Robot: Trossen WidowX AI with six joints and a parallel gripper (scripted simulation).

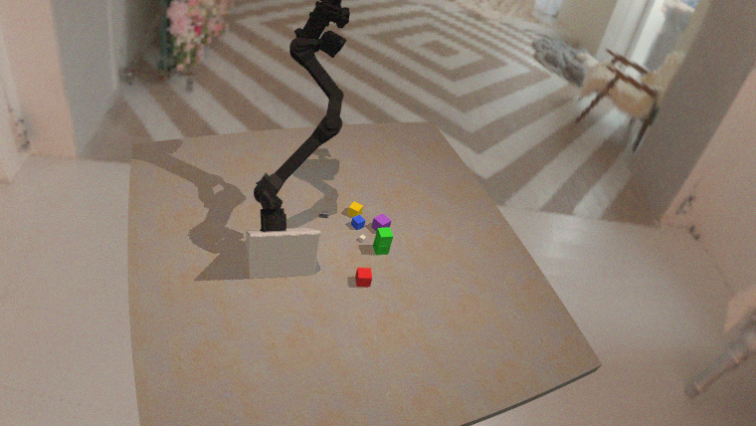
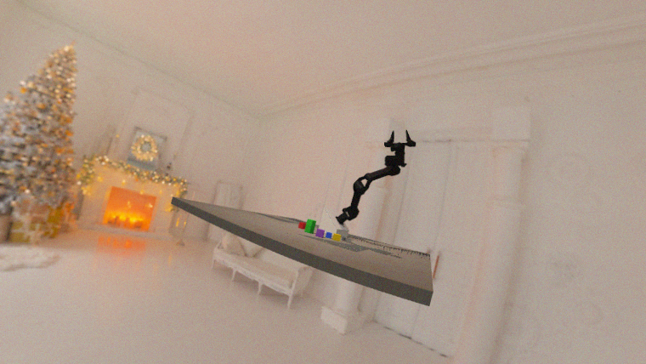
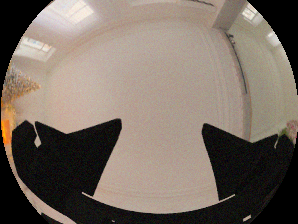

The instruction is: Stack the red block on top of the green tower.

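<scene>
The red block lies 700 mm below my gripper tip, 480 mm to the right of it and 50 mm ahead of it. Also, from my gripper tip: blue block (710 mm below, 260 mm to the right, 100 mm ahead); then yellow block (700 mm below, 200 mm to the right, 110 mm ahead); then purple block (700 mm below, 280 mm to the right, 170 mm ahead).
</scene>
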